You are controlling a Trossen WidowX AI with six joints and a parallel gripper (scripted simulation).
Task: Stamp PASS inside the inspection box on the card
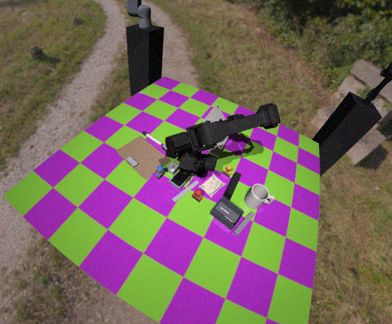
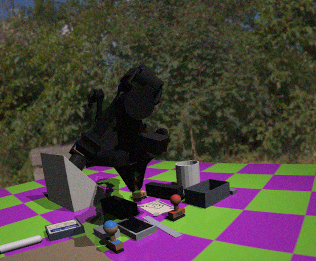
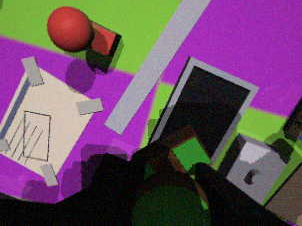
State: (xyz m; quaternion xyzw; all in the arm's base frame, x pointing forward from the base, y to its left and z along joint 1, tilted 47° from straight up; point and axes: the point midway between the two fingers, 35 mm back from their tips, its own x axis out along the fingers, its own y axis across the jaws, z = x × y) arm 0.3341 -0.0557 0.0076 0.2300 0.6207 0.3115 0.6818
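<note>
My gripper tip is 4 cm past the card, 11 cm to the right of it and 10 cm above it. Round my gripper tip: grey ruler 4 cm ahead, 2 cm to the left, 10 cm below; then ink pad 3 cm to the right, 9 cm below; then green-knobbed stamp right at my gripper tip.
</note>
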